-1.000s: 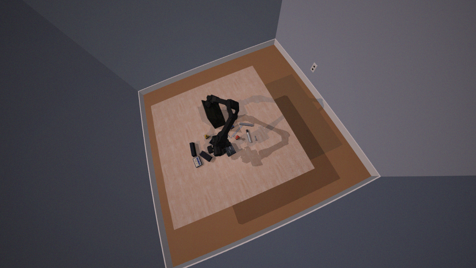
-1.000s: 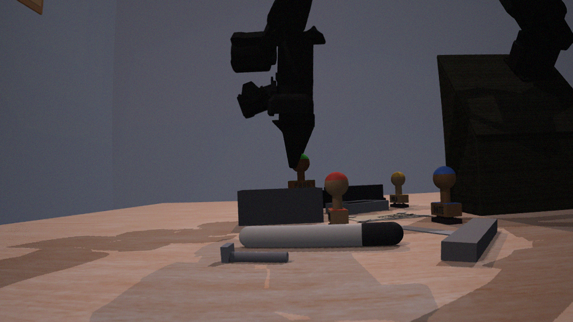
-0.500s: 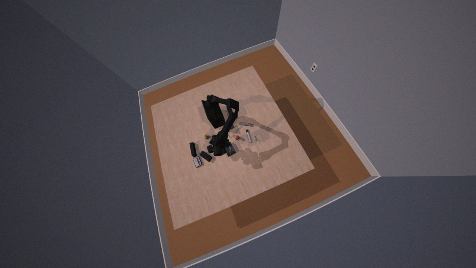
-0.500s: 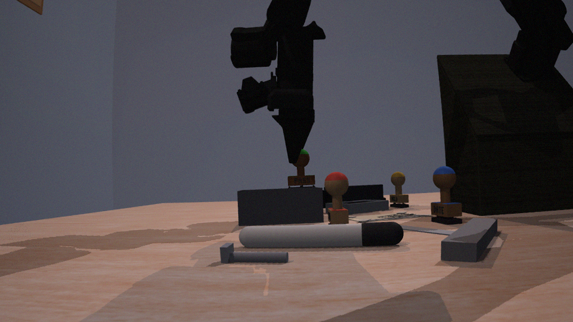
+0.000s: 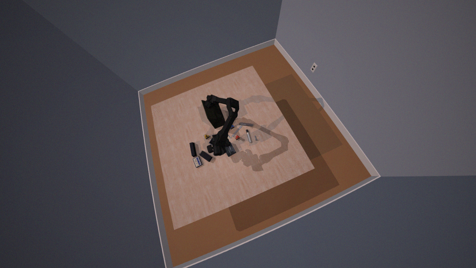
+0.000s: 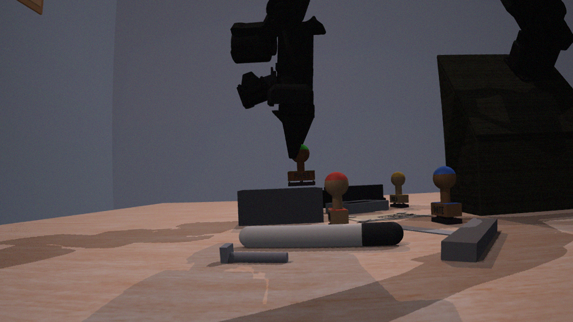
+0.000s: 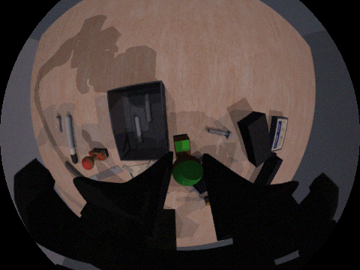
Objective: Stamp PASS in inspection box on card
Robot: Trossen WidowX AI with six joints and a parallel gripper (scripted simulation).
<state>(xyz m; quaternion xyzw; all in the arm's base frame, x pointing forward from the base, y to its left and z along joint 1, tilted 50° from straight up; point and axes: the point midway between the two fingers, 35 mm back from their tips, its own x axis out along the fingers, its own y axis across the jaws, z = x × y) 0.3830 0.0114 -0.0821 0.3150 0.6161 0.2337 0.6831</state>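
My gripper tip is now 100 mm past the ink pad, 90 mm above it and 50 mm to the left of it. Also, from my gripper tip: dark tray 80 mm below, 70 mm to the left, 20 mm ahead; green-topped pass stamp 20 mm below, 10 mm behind; pale card 120 mm behind, 90 mm below, 80 mm to the left.
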